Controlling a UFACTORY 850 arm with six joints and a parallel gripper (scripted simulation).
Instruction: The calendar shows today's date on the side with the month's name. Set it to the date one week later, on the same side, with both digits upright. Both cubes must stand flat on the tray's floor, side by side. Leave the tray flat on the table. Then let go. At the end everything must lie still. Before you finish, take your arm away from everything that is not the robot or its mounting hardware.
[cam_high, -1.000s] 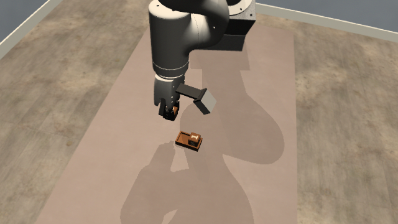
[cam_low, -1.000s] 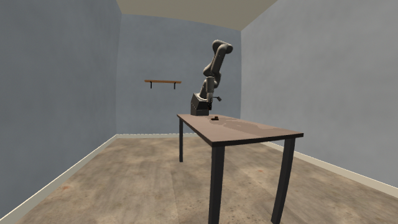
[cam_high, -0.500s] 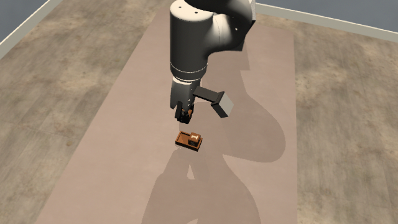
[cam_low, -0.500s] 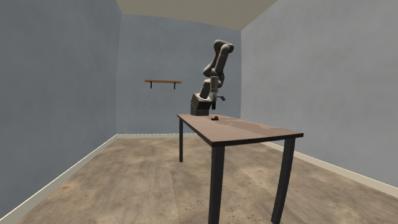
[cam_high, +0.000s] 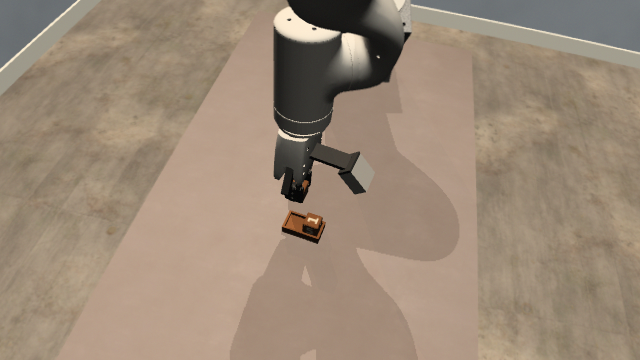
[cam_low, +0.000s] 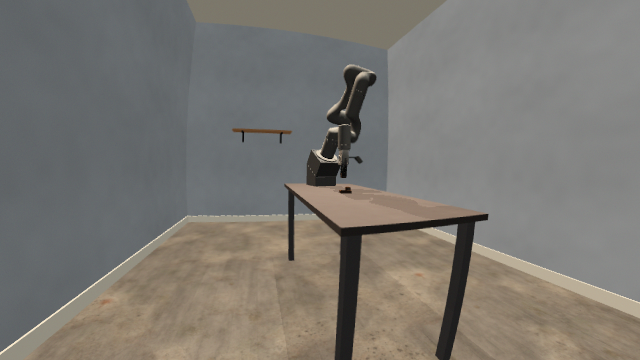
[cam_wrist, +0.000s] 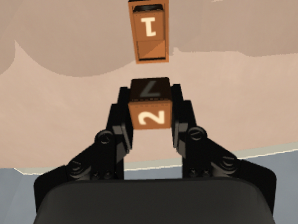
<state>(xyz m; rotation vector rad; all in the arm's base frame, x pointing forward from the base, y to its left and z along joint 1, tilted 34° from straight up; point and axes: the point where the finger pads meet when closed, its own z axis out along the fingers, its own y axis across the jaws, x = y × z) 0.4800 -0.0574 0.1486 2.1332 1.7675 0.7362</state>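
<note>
Now: the wooden tray 120 mm below my hand and 20 mm to the left of it. Round my hand: wooden cube: 20 mm below.
</note>
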